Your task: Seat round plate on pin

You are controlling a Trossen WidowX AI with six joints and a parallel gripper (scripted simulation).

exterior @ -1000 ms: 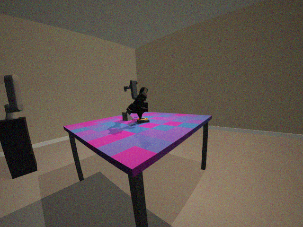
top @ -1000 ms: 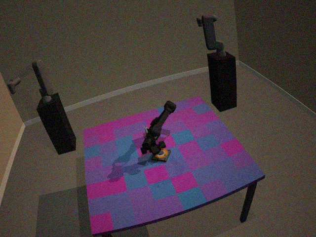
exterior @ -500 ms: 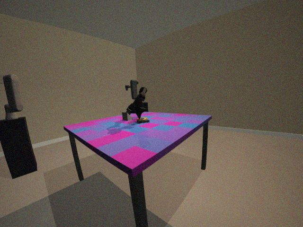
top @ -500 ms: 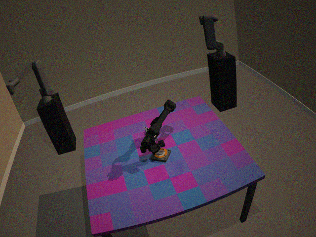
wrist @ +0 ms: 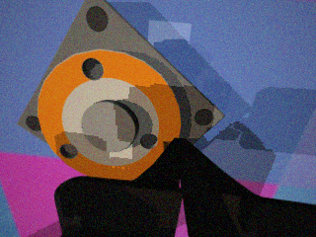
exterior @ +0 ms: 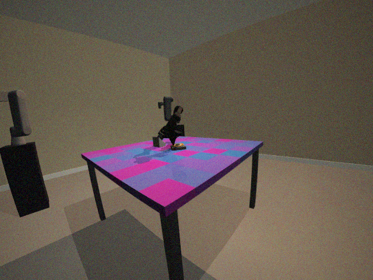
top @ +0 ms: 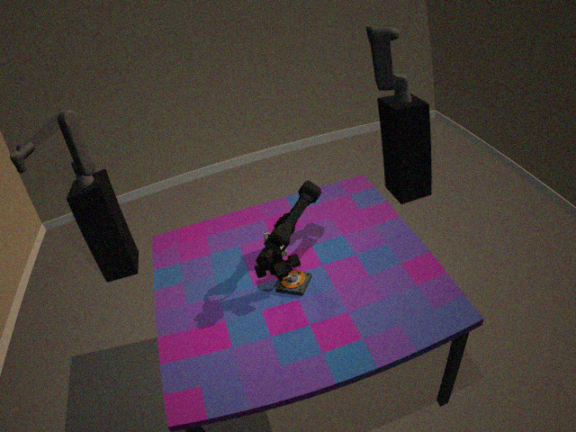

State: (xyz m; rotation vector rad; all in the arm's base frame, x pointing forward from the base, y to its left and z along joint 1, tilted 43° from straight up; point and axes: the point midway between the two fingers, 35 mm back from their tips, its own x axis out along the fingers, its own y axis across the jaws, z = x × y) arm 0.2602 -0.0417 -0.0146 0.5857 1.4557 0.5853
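Now: the square grey base 50 mm to the left of my gripper tip and 20 mm below it.
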